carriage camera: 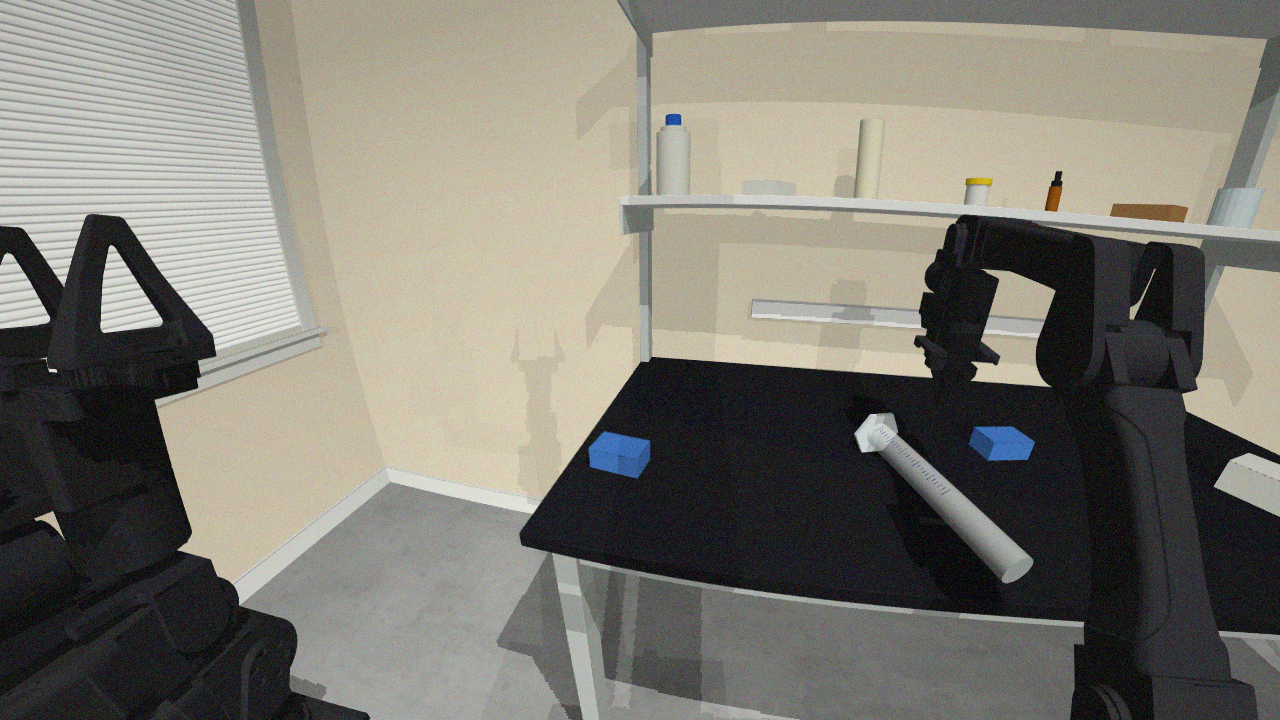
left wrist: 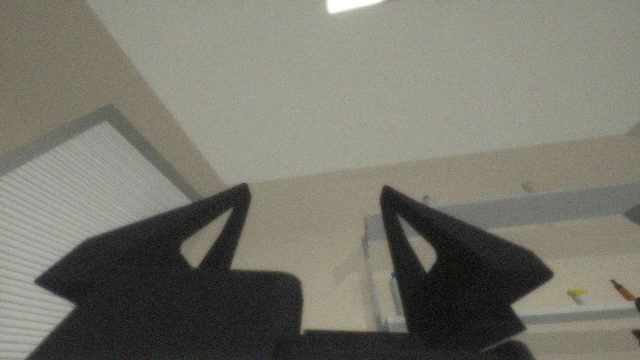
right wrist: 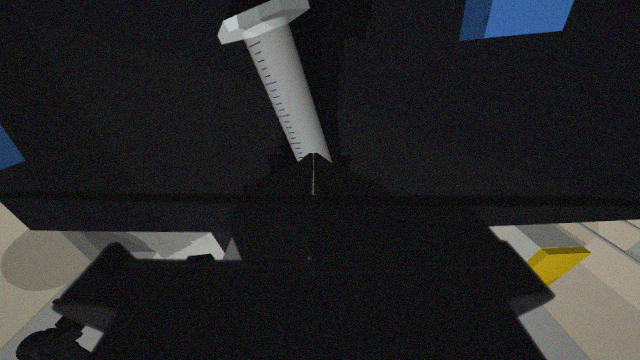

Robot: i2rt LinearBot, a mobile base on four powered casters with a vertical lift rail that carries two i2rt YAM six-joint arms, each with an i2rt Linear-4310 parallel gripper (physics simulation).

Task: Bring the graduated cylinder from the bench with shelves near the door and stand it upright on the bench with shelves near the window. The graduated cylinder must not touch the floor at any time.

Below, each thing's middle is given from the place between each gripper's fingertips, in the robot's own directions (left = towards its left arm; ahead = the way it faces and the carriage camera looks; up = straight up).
Scene:
The graduated cylinder (carriage camera: 1009,562) lies 110 mm below my right hand, 50 mm behind it and 20 mm to the left of it. Also, from my right hand: brown block (carriage camera: 1173,213) 660 mm to the right, 330 mm above, 300 mm ahead.
The graduated cylinder lies 35 cm ahead of my left hand, 73 cm to the right of it and 40 cm below it.

